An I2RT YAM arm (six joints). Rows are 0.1 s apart.
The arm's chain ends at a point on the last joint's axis. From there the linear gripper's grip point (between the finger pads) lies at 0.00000 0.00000 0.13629 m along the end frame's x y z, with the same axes.
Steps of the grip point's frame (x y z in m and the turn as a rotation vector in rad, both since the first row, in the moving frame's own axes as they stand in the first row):
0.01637 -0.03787 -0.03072 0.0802 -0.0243 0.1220
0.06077 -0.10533 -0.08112 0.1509 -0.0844 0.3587
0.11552 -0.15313 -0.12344 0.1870 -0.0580 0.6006
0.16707 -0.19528 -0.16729 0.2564 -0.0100 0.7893
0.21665 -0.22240 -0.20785 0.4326 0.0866 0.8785
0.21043 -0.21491 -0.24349 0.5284 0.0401 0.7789
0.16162 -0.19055 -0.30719 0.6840 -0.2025 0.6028
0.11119 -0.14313 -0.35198 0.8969 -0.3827 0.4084
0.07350 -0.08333 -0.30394 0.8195 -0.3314 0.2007
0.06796 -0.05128 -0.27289 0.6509 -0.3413 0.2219
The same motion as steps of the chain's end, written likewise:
0.01900 -0.02678 -0.03024 0.0802 -0.0243 0.1220
0.06833 -0.08327 -0.07911 0.1509 -0.0844 0.3587
0.11551 -0.12701 -0.12091 0.1870 -0.0580 0.6006
0.15526 -0.16370 -0.16305 0.2564 -0.0100 0.7893
0.18278 -0.17727 -0.19562 0.4326 0.0866 0.8785
0.17971 -0.15506 -0.22573 0.5284 0.0401 0.7789
0.15926 -0.10257 -0.27496 0.6840 -0.2025 0.6028
0.13144 -0.03273 -0.29300 0.8969 -0.3827 0.4084
0.10227 0.01791 -0.25424 0.8195 -0.3314 0.2007
0.10067 0.03388 -0.23785 0.6509 -0.3413 0.2219

